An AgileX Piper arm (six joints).
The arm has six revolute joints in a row. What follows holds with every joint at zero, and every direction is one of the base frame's. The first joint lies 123 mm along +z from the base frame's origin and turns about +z. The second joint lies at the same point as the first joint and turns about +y. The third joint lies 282.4 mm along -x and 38.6 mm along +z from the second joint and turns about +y. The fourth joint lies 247.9 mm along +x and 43.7 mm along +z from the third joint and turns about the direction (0.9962, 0, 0.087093). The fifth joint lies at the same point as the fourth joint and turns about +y. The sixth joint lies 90.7 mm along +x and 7.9 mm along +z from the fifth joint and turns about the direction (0.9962, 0, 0.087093). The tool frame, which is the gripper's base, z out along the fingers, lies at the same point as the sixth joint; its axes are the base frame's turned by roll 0, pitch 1.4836 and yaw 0 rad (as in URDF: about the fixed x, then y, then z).
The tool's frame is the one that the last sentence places.
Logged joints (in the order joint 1, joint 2, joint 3, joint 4, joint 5, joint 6), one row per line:
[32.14 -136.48 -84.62 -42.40 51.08 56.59]
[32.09 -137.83 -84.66 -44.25 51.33 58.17]
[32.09 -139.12 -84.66 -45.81 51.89 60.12]
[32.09 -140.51 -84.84 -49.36 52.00 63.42]
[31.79 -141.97 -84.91 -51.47 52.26 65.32]
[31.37 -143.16 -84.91 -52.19 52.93 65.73]
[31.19 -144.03 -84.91 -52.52 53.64 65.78]
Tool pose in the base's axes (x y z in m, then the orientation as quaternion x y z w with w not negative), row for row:
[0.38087 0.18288 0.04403 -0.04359 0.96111 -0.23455 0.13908]
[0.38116 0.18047 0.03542 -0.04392 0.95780 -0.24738 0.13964]
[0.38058 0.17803 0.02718 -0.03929 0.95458 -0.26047 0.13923]
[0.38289 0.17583 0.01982 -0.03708 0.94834 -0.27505 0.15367]
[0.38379 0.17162 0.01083 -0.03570 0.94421 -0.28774 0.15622]
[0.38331 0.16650 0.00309 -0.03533 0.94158 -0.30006 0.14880]
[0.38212 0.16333 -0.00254 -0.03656 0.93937 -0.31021 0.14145]
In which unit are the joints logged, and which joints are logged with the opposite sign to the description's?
The joints are logged in degrees. Opposite sign: joint 2.
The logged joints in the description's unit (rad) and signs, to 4 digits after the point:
[0.5609 2.3820 -1.4769 -0.7400 0.8915 0.9877]
[0.5601 2.4056 -1.4776 -0.7723 0.8959 1.0153]
[0.5601 2.4281 -1.4776 -0.7995 0.9057 1.0493]
[0.5601 2.4524 -1.4807 -0.8615 0.9076 1.1069]
[0.5548 2.4778 -1.4820 -0.8983 0.9121 1.1400]
[0.5475 2.4986 -1.4820 -0.9109 0.9238 1.1472]
[0.5444 2.5138 -1.4820 -0.9166 0.9362 1.1481]

